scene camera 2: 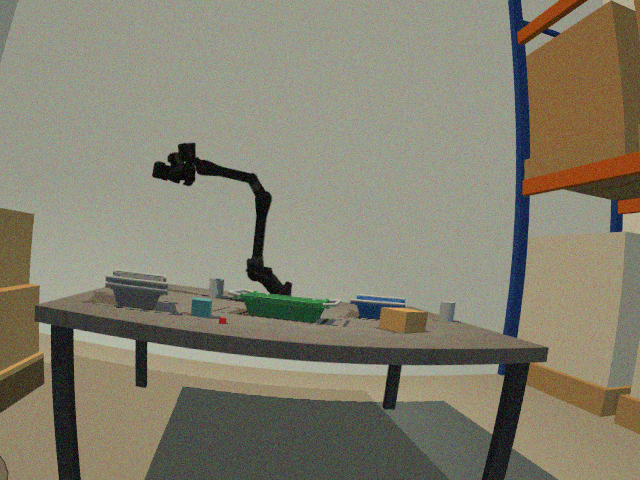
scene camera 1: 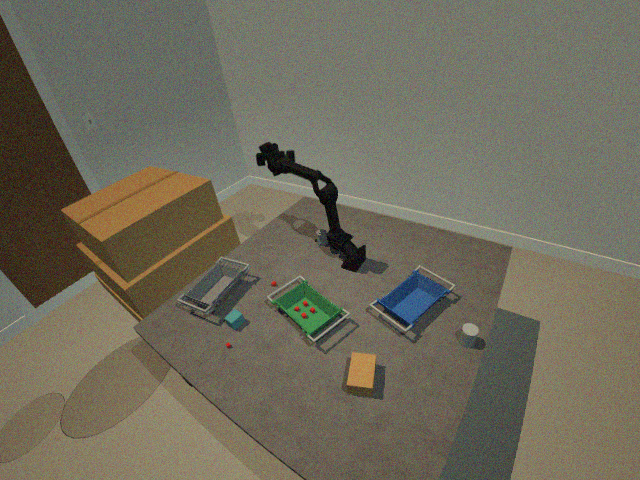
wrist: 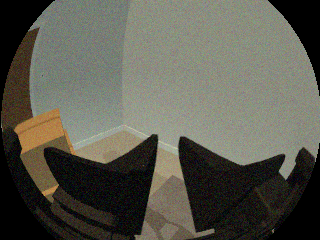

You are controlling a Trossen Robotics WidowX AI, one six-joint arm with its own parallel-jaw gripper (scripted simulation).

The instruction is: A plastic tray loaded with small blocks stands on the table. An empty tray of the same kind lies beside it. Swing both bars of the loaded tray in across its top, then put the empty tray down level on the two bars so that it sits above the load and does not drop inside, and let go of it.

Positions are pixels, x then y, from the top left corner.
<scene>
A blue tray shows in scene camera 2 (368, 306) and in scene camera 1 (412, 298); in the wrist view it is out of frame. An orange box shows in scene camera 2 and in scene camera 1; in the wrist view it is out of frame. The same spot on the orange box: (scene camera 1: 361, 377) is (scene camera 2: 409, 310).
</scene>
